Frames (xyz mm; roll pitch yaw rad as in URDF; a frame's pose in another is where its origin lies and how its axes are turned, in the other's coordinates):
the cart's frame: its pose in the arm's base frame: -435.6 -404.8 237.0 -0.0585 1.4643 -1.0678
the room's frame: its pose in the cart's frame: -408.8 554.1 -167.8 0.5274 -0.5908 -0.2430
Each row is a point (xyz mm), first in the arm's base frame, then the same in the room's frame.
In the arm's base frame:
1: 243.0 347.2 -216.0
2: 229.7 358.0 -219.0
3: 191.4 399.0 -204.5
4: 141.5 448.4 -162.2
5: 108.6 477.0 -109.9
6: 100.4 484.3 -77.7
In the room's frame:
1: 494.0 266.6 -752.8
2: 487.0 254.7 -763.3
3: 443.2 224.0 -785.6
4: 371.4 185.9 -796.2
5: 308.5 162.8 -784.0
6: 278.5 159.0 -768.4

